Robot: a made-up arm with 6 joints. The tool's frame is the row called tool.
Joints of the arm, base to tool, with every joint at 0 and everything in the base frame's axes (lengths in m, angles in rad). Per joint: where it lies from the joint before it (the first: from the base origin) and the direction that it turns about. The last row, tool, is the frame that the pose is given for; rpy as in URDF.
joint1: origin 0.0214 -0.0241 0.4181 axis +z
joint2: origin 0.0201 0.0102 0.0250 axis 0.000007 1 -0.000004
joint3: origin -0.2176 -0.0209 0.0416 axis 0.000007 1 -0.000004
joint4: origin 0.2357 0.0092 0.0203 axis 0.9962 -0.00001 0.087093
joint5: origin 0.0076 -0.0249 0.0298 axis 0.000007 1 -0.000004
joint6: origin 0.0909 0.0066 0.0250 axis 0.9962 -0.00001 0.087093
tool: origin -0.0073 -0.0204 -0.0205 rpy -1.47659 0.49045 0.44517
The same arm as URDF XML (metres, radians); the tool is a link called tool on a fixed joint. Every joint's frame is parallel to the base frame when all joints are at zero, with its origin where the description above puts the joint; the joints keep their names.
<robot name="arm">
<joint name="tool_fixed" type="fixed"><parent link="link6"/><child link="tool"/><origin xyz="-0.0073 -0.0204 -0.0205" rpy="-1.4766 0.4904 0.4452"/></joint>
<joint name="joint6" type="continuous"><parent link="link5"/><child link="link6"/><origin xyz="0.0909 0.0066 0.0250"/><axis xyz="0.9962 0 0.0871"/></joint>
<joint name="joint5" type="continuous"><parent link="link4"/><child link="link5"/><origin xyz="0.0076 -0.0249 0.0298"/><axis xyz="0 1 0"/></joint>
<joint name="joint4" type="continuous"><parent link="link3"/><child link="link4"/><origin xyz="0.2357 0.0092 0.0203"/><axis xyz="0.9962 0 0.0871"/></joint>
<joint name="joint3" type="continuous"><parent link="link2"/><child link="link3"/><origin xyz="-0.2176 -0.0209 0.0416"/><axis xyz="0 1 0"/></joint>
<joint name="joint2" type="continuous"><parent link="link1"/><child link="link2"/><origin xyz="0.0201 0.0102 0.0250"/><axis xyz="0 1 0"/></joint>
<joint name="joint1" type="continuous"><parent link="base_link"/><child link="link1"/><origin xyz="0.0214 -0.0241 0.4181"/><axis xyz="0 0 1"/></joint>
<link name="base_link"/>
<link name="link1"/>
<link name="link2"/>
<link name="link3"/>
<link name="link4"/>
<link name="link5"/>
<link name="link6"/>
<link name="tool"/>
</robot>

